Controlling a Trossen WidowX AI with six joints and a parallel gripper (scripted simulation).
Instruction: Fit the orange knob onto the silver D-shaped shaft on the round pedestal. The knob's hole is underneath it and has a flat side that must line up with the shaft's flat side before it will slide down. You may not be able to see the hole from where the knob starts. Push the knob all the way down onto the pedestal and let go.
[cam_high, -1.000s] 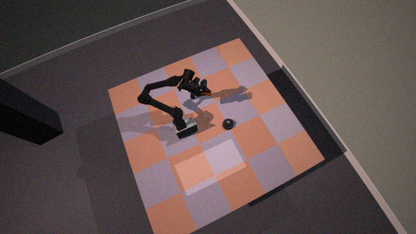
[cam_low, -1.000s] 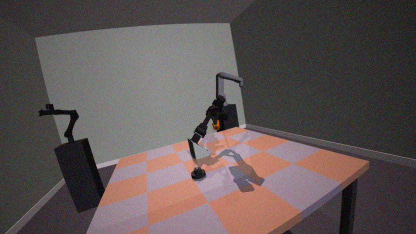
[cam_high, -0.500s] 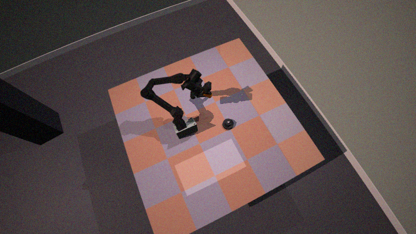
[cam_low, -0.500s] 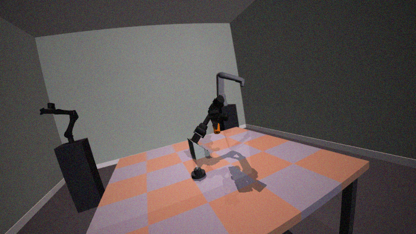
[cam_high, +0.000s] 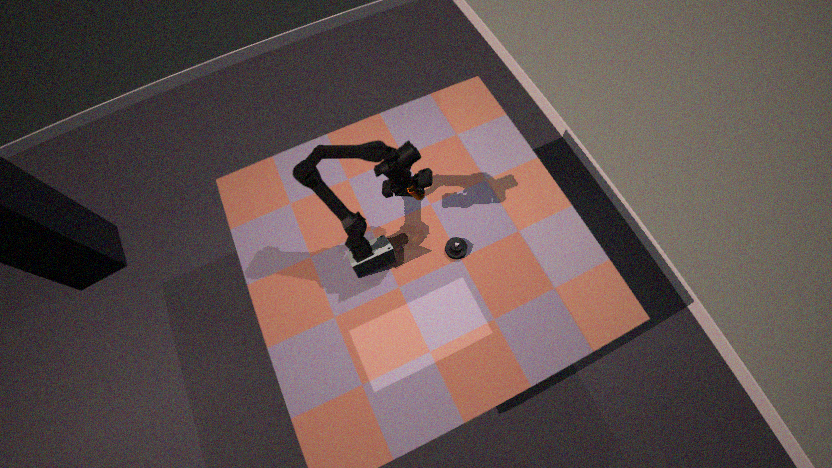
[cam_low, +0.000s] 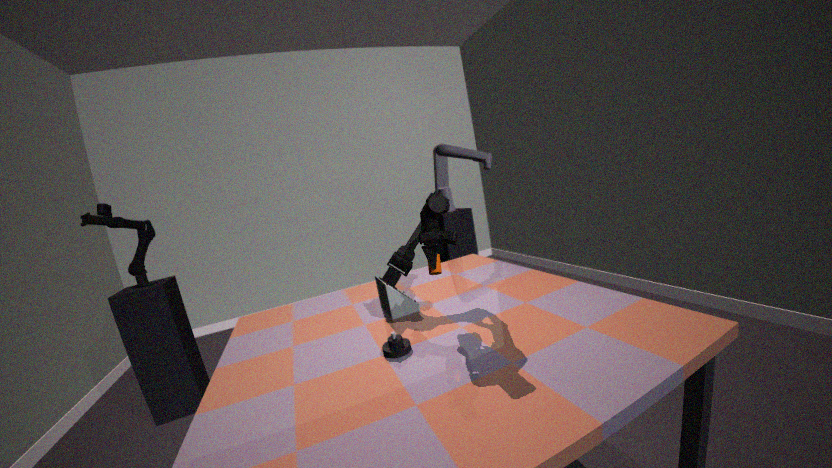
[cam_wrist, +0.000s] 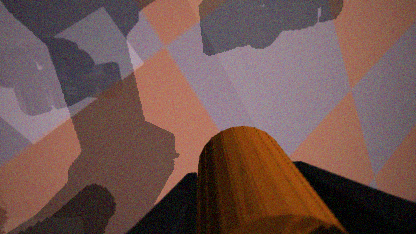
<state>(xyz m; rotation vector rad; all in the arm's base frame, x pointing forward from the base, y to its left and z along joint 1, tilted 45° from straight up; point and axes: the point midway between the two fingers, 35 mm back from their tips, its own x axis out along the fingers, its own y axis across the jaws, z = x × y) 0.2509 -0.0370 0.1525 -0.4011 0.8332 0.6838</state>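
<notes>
Right now my gripper tip is 10 mm past the orange knob, 10 mm to the right of it and 30 mm below it. Also, from my gripper tip: black round pedestal (50 mm ahead, 190 mm to the right, 150 mm below).
</notes>
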